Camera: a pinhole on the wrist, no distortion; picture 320 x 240 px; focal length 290.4 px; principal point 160.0 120.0 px. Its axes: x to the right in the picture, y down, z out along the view. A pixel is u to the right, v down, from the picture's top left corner.
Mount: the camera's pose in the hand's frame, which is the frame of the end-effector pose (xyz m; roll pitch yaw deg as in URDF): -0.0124 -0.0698 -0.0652 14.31 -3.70 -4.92
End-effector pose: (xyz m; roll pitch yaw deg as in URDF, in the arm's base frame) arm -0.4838 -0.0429 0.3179 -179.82 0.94 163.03
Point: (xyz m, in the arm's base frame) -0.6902 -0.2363 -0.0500
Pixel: 291.0 86.6
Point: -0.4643 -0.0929 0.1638
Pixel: 151.0 232.3
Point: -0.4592 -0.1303 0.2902
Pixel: 70.7 163.9
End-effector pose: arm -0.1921 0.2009 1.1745 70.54 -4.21 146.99
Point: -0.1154 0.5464 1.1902
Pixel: 290.6 175.5
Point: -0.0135 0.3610 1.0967
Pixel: 125.9 105.7
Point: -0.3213 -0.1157 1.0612
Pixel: behind the camera
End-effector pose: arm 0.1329 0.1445 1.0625 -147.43 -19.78 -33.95
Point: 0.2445 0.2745 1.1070
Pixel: 287.5 7.2
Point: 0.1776 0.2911 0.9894
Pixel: 100.2 148.5
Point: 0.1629 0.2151 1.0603
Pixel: 172.5 208.0
